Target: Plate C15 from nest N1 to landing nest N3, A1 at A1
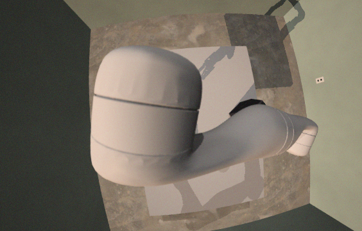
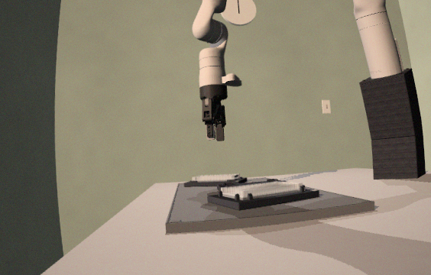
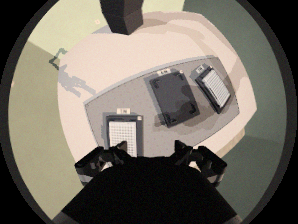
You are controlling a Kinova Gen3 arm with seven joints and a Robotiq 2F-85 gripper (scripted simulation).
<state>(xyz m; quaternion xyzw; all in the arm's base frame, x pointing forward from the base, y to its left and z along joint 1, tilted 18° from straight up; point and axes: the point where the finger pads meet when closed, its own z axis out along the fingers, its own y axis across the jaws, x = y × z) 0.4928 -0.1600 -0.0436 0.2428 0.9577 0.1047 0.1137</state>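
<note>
Right now my hand is 13 cm above the plate nest N1, 9 cm to the left of it and 1 cm past it. Round my hand: nest label (13 cm below, 10 cm behind, 5 cm to the right); then black nest N2 (30 cm to the left, 13 cm below, 2 cm behind); then landing nest N3 (13 cm below, 12 cm to the left, 6 cm behind).
</note>
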